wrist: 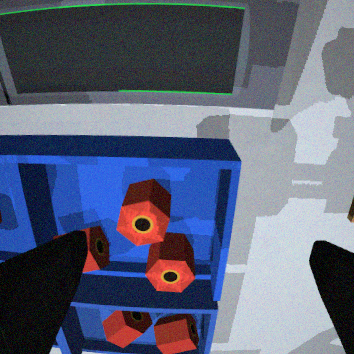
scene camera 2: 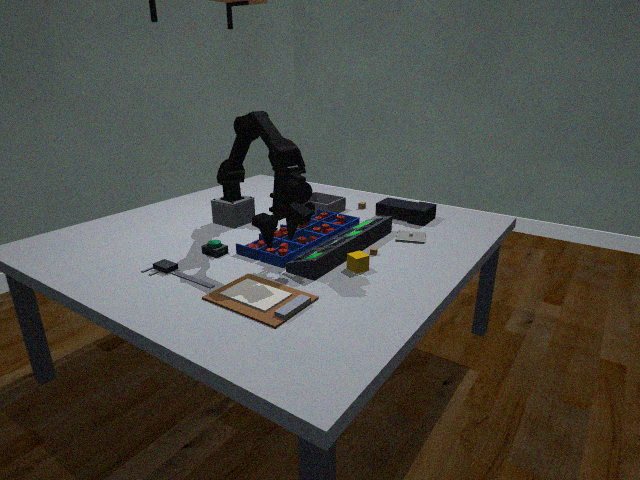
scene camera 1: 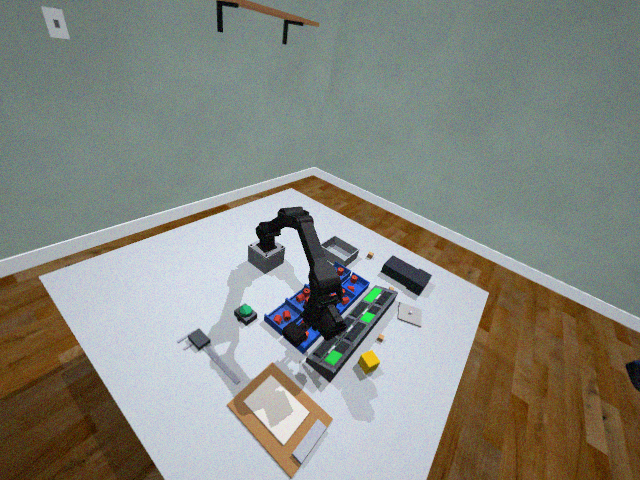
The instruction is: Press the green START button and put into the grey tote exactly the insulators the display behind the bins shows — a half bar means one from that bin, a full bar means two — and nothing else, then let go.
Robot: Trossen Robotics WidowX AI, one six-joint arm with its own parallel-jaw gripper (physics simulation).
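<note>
My gripper (scene camera 2: 280, 240) (wrist: 201, 248) is open and empty above the end of the blue bins (scene camera 2: 266, 257) (wrist: 100, 145). In the wrist view the left finger covers part of a red insulator (wrist: 96, 247); the right finger is beyond the bin wall. Two more insulators (wrist: 142, 212) (wrist: 171, 275) lie in that end bin. The adjacent row's end bin shows two insulators (wrist: 125, 330) (wrist: 176, 334). The long display (scene camera 1: 355, 331) (scene camera 2: 336, 254) has three lit green bars. The green START button (scene camera 1: 245, 310) (scene camera 2: 214, 242) stands beside the bins. No insulator shows in the grey tote (scene camera 1: 352, 257) (scene camera 2: 338, 206).
A yellow cube (scene camera 1: 369, 361) (scene camera 2: 357, 261) stands behind the display. A clipboard (scene camera 1: 271, 444) (scene camera 2: 242, 308) lies past the bins' end. A caliper-like tool (scene camera 1: 199, 338) (scene camera 2: 165, 266) lies near the button. A black box (scene camera 1: 406, 274) (scene camera 2: 405, 210) and a pale plate (scene camera 1: 409, 314) (scene camera 2: 410, 237) are farther off.
</note>
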